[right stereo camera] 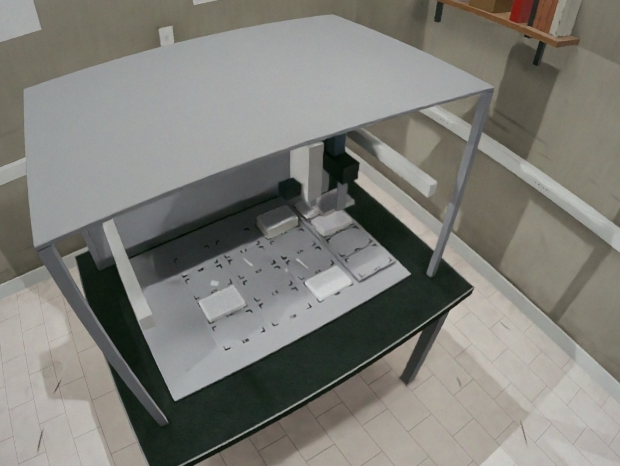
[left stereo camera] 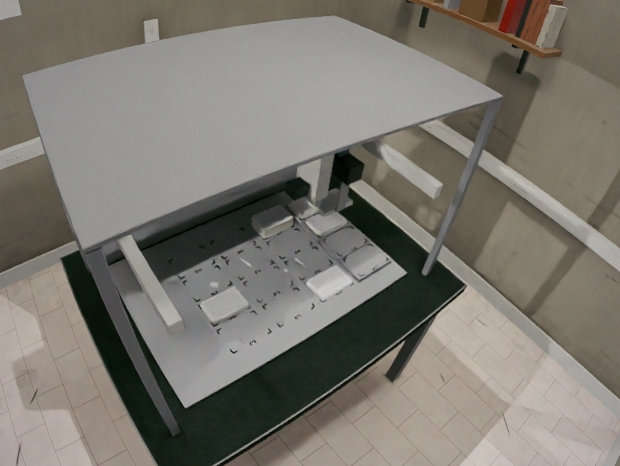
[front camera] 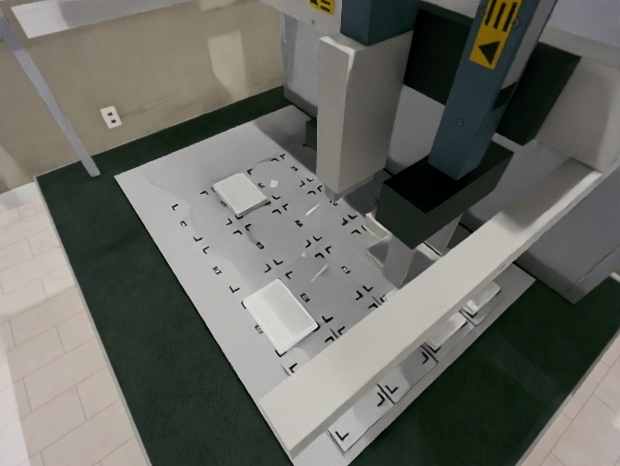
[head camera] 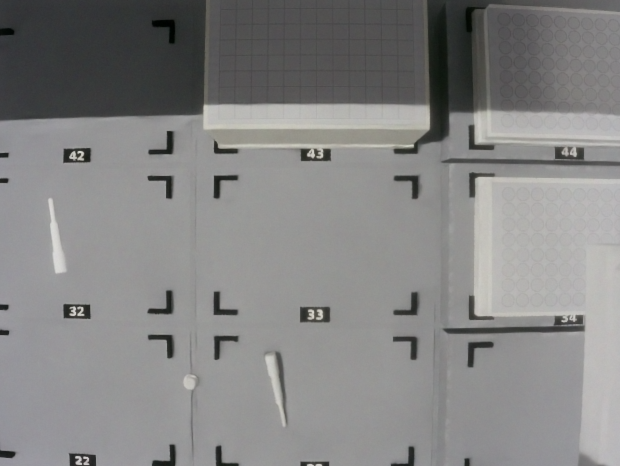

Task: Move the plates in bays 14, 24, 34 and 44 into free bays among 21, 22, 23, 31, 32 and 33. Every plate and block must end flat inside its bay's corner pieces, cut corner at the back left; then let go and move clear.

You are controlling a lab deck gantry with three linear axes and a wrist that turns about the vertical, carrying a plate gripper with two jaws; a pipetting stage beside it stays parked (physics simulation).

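Places are measured from the robot's base along level axes (x left, y back, z up), in millimetres.
Where they show: gripper, fingertip midpoint: (right stereo camera: pixel 331 201) (left stereo camera: pixel 330 201) (front camera: pixel 412 264); robot's base at its link origin: (right stereo camera: pixel 226 349) (left stereo camera: pixel 233 352) (front camera: pixel 173 207).
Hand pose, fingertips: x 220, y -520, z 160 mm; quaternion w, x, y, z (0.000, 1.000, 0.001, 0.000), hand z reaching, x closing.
Things, the pixels of their top centre, and the offset from my fingertips. "*": a spot on its surface instead.
- white plate at its top centre: (front camera: pixel 413 261) (right stereo camera: pixel 331 200) (left stereo camera: pixel 331 200) dx +0, dy +0, dz +7 mm
- bay 34 at a spot on its surface: (head camera: pixel 531 240) (left stereo camera: pixel 318 223) * dx +41, dy -1, dz -131 mm
- bay 44 at a spot on its surface: (head camera: pixel 556 75) (left stereo camera: pixel 304 205) * dx +142, dy -19, dz -131 mm
- tall block at its top centre: (head camera: pixel 316 54) (left stereo camera: pixel 272 217) (right stereo camera: pixel 277 217) dx +144, dy +128, dz -118 mm
- bay 32 at a spot on its surface: (head camera: pixel 57 238) * dx +41, dy +302, dz -155 mm
- bay 23 at a spot on its surface: (head camera: pixel 275 388) * dx -57, dy +154, dz -154 mm
- round cap at its top centre: (head camera: pixel 189 383) dx -55, dy +212, dz -156 mm
My gripper (front camera: pixel 422 263) is shut on a white plate (front camera: pixel 379 253) (head camera: pixel 601 350) (right stereo camera: pixel 325 201), held raised over the deck's right side; one jaw is hidden in the stereo views. In the head view the held plate's edge hides part of bays 24 and 34. Well plates stand in bay 34 (front camera: pixel 446 330) (head camera: pixel 531 240) (left stereo camera: pixel 325 222) (right stereo camera: pixel 331 223) and bay 44 (front camera: pixel 481 299) (head camera: pixel 556 75) (left stereo camera: pixel 301 206). Bays 14 and 24 hold no plate. A plate (front camera: pixel 240 192) (left stereo camera: pixel 224 304) (right stereo camera: pixel 223 303) lies in bay 21. Bays 22, 23, 31, 32 and 33 hold no plates.
A tall block (head camera: pixel 315 60) (left stereo camera: pixel 272 221) (right stereo camera: pixel 277 221) stands in bay 43. A plate (front camera: pixel 280 315) (left stereo camera: pixel 329 282) lies in bay 13. Loose tips lie in bay 32 (head camera: pixel 57 238) and bay 23 (head camera: pixel 275 388); a round cap (head camera: pixel 190 381) lies between bays 22 and 23. The pipetting stage (front camera: pixel 358 115) hangs beside my gripper.
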